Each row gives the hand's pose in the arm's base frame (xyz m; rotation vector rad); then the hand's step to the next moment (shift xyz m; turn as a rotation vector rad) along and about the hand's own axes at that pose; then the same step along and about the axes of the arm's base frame.
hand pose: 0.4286 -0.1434 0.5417 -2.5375 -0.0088 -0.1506
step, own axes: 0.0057 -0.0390 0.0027 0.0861 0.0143 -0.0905
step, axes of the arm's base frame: 0.0044 0.0336 0.0204 0.0765 -0.0652 0.0755
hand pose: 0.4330 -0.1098 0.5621 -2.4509 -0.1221 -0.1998
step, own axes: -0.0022 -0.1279 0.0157 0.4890 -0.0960 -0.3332
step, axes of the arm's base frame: -0.0181 0.1088 0.0667 0.4303 -0.1186 0.4001
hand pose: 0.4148 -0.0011 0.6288 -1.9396 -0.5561 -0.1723
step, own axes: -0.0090 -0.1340 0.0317 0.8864 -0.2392 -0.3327
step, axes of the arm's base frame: -0.0730 0.0699 0.0940 0.7153 0.0492 0.6630
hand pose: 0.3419 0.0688 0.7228 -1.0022 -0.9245 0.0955
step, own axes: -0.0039 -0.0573 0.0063 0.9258 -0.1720 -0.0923
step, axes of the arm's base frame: -0.0256 -0.0300 0.0422 0.5931 0.2691 0.6863
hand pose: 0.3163 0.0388 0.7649 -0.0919 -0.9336 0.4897
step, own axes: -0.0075 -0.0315 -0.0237 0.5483 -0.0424 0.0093
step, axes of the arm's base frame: 0.0265 -0.0281 -0.0109 0.2791 0.2037 0.4279
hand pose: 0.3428 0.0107 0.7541 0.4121 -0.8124 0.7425
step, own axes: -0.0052 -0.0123 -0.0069 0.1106 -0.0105 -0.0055
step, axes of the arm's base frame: 0.0101 -0.0065 -0.0091 0.0614 0.0441 0.0816
